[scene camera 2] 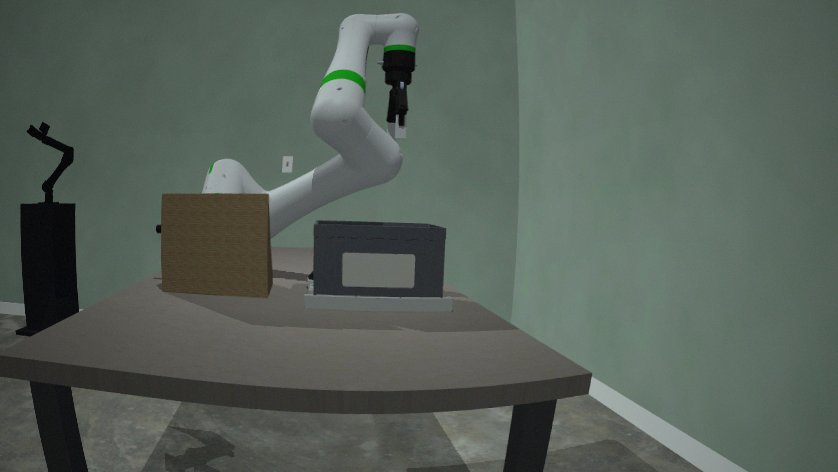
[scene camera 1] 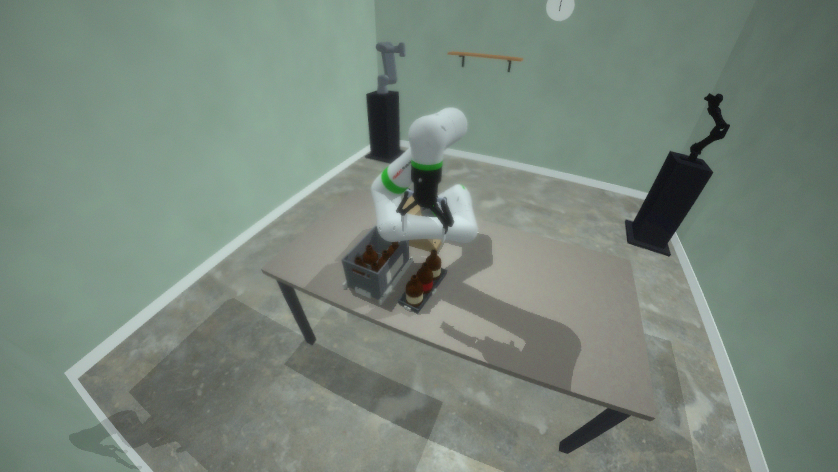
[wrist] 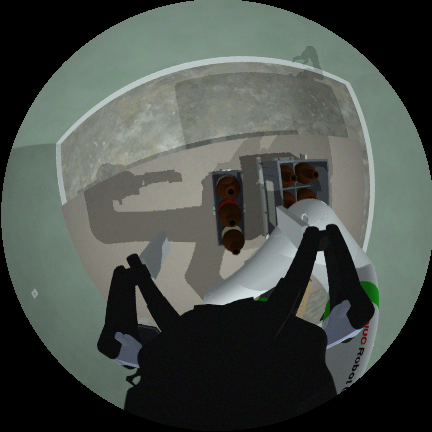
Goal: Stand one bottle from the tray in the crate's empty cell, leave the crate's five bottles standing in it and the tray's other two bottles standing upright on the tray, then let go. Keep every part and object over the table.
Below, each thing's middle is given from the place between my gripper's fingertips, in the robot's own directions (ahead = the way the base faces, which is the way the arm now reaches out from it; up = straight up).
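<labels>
The pale rail (scene camera 2: pixel 322 302) is 37 cm below my hand and 36 cm to the right of it, and I find it 5 cm behind my hand as well.
</labels>
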